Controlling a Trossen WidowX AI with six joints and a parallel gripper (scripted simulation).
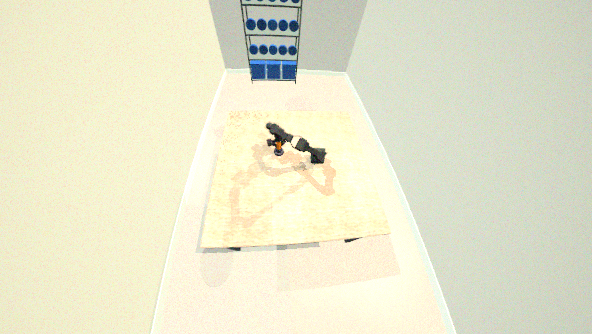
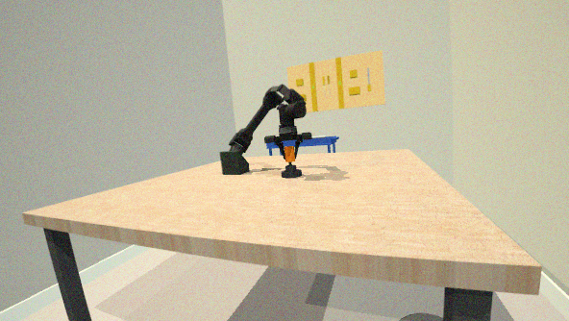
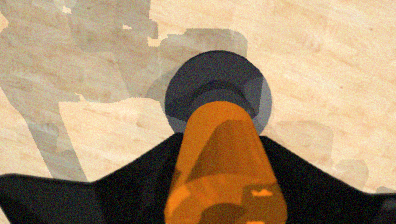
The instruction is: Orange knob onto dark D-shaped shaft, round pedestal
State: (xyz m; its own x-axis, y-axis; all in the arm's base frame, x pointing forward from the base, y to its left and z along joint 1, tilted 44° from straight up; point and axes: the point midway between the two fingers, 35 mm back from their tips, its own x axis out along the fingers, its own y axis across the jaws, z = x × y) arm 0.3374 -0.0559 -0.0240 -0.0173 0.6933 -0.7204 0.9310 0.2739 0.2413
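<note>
Now: gripper tip 2 cm below the orange knob. Round my gripper tip: pedestal (4 cm below).
</note>
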